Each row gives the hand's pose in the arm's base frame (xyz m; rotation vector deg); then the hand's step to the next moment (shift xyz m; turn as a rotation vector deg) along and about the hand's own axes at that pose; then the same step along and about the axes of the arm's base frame.
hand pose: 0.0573 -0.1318 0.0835 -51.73 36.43 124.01
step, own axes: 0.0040 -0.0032 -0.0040 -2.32 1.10 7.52
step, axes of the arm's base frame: 0.0020 0.0011 -0.0061 -2.72 3.25 6.72
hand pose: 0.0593 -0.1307 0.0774 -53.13 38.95 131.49
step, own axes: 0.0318 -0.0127 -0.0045 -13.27 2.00 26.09
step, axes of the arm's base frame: -0.0086 0.0160 -0.0293 -5.11 10.95 26.73
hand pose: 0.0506 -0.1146 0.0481 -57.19 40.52 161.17
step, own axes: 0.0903 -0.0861 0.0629 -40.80 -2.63 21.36
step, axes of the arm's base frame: -0.0886 0.0974 -0.0467 20.27 15.22 38.54
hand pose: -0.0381 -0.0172 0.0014 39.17 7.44 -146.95
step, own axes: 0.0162 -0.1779 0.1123 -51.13 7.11 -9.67
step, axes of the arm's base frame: -0.1464 0.1263 0.0843 46.54 17.51 16.89
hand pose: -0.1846 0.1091 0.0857 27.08 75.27 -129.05
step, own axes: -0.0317 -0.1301 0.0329 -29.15 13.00 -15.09
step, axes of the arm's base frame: -0.0495 0.0331 0.1244 32.10 14.63 -1.28
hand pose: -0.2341 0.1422 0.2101 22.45 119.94 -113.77
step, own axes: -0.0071 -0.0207 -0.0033 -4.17 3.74 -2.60
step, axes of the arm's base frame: -0.0005 0.0021 0.0220 5.25 2.62 -1.92
